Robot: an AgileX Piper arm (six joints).
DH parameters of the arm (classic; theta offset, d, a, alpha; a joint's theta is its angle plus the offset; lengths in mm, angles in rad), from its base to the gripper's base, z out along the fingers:
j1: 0 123 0 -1.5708
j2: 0.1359 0 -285.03 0
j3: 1.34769 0 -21.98 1.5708
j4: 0 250.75 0 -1.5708
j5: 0 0 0 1.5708
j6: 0 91 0 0
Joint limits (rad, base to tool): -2.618..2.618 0..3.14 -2.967..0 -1.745..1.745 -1.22..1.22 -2.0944..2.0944
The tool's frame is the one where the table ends.
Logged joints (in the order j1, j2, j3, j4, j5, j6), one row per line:
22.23, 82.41, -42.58, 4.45, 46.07, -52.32
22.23, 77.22, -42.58, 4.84, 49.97, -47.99
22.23, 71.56, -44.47, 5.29, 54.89, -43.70
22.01, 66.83, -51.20, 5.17, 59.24, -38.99
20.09, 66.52, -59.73, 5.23, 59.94, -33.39
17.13, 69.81, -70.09, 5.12, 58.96, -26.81
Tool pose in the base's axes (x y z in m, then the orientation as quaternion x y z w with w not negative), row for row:
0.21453, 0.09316, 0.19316, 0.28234, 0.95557, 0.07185, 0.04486
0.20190, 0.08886, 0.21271, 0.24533, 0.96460, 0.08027, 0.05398
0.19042, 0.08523, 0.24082, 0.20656, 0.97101, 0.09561, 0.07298
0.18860, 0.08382, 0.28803, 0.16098, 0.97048, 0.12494, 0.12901
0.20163, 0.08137, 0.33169, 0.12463, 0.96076, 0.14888, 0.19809
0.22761, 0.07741, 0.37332, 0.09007, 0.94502, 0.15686, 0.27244
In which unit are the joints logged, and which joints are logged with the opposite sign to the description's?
The joints are logged in degrees. Opposite sign: j6.
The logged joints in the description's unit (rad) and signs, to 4 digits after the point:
0.3880, 1.4383, -0.7432, 0.0777, 0.8041, 0.9132
0.3880, 1.3477, -0.7432, 0.0845, 0.8721, 0.8376
0.3880, 1.2490, -0.7761, 0.0923, 0.9580, 0.7627
0.3841, 1.1664, -0.8936, 0.0902, 1.0339, 0.6805
0.3506, 1.1610, -1.0425, 0.0913, 1.0462, 0.5828
0.2990, 1.2184, -1.2233, 0.0894, 1.0290, 0.4679

